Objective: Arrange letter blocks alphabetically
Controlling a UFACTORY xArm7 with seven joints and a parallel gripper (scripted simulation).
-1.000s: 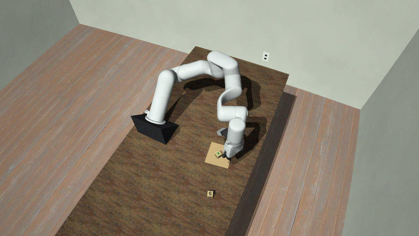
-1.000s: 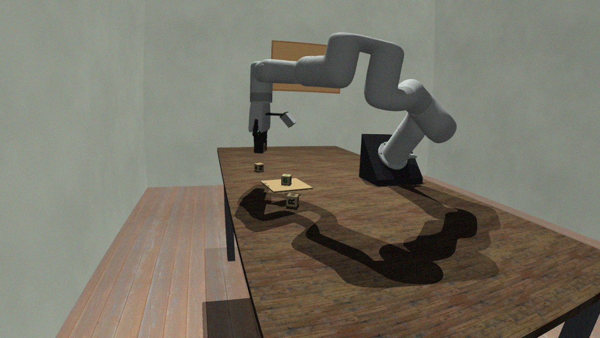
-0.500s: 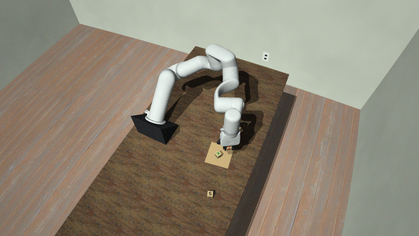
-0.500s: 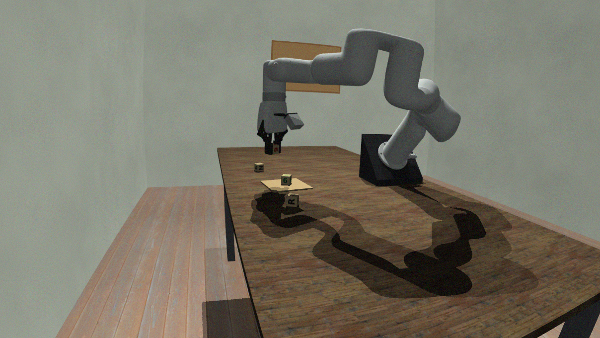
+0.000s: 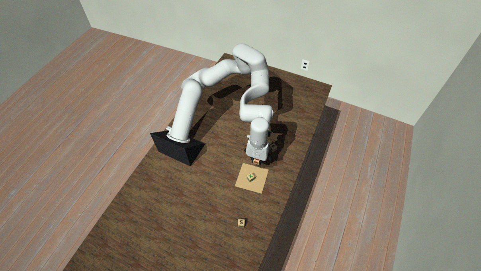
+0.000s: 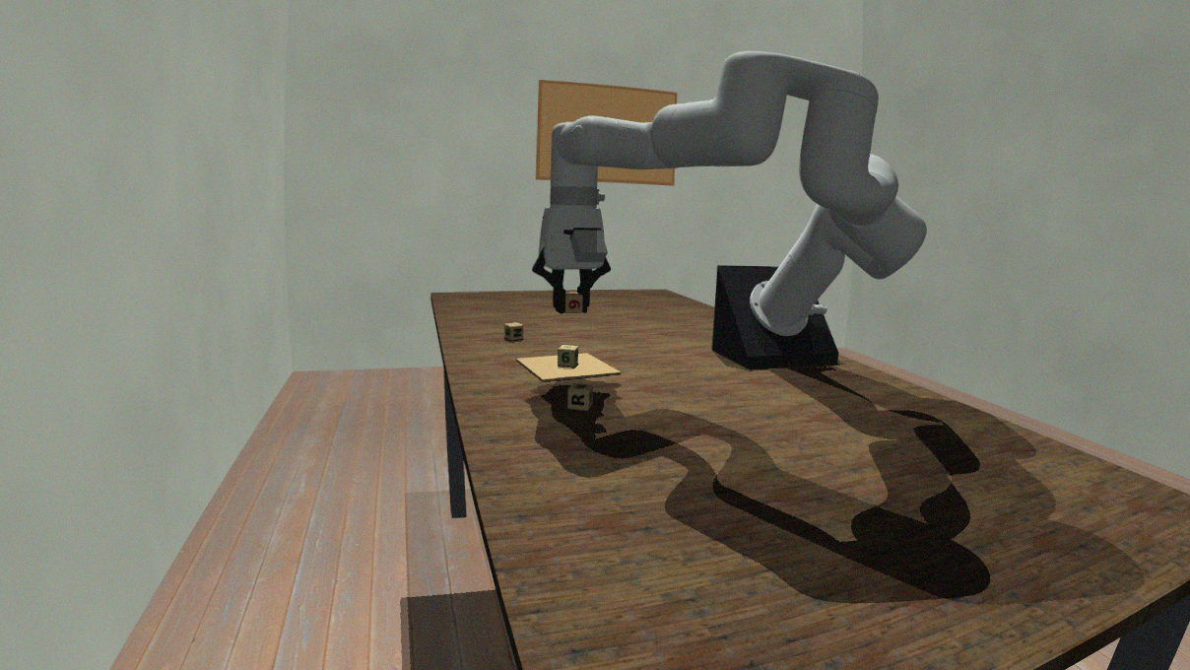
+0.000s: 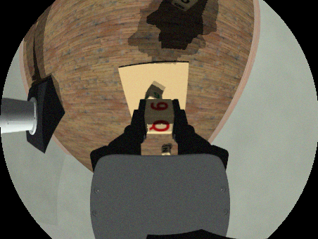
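Right now the tan mat is 4 cm to the right of my hand and 12 cm below it. The rest, counted from my hand: S block (7 cm ahead, 28 cm to the right, 11 cm below); red-marked block (1 cm below).
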